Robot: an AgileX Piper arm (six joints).
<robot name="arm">
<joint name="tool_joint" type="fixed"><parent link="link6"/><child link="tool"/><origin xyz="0 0 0" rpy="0 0 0"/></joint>
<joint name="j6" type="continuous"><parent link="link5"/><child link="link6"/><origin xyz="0 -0.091 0" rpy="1.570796 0 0"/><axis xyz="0 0 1"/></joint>
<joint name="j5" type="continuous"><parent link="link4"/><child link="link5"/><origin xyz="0 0 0" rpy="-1.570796 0 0"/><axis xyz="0 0 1"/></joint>
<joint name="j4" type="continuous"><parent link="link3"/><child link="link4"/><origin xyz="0.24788 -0.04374 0" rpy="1.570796 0 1.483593"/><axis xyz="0 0 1"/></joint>
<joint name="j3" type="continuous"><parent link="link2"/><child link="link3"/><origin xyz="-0.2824 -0.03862 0" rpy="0 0 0"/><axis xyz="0 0 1"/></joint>
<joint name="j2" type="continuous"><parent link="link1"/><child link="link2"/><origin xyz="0 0 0" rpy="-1.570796 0 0"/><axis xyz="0 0 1"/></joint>
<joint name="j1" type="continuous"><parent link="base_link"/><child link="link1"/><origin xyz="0 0 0.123" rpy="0 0 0"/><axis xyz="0 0 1"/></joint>
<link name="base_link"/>
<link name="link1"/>
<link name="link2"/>
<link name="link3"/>
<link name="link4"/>
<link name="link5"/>
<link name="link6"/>
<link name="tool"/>
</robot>
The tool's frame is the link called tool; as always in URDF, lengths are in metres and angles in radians. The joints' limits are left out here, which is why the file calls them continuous.
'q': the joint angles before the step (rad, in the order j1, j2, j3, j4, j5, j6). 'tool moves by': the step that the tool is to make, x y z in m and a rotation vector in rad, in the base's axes. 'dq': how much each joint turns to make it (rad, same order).
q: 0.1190, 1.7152, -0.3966, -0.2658, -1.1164, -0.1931
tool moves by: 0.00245, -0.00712, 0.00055, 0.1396, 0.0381, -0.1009
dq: 0.0000, 0.0006, 0.0000, 0.0925, -0.0020, 0.1150
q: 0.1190, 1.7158, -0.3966, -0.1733, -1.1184, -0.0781
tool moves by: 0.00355, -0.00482, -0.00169, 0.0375, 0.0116, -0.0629
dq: 0.0001, 0.0125, -0.0077, 0.0645, 0.0001, 0.0176
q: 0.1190, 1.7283, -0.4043, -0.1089, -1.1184, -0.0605
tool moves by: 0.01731, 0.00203, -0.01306, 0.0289, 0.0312, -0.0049
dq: 0.0001, 0.0880, -0.0623, 0.0008, -0.0014, 0.0325
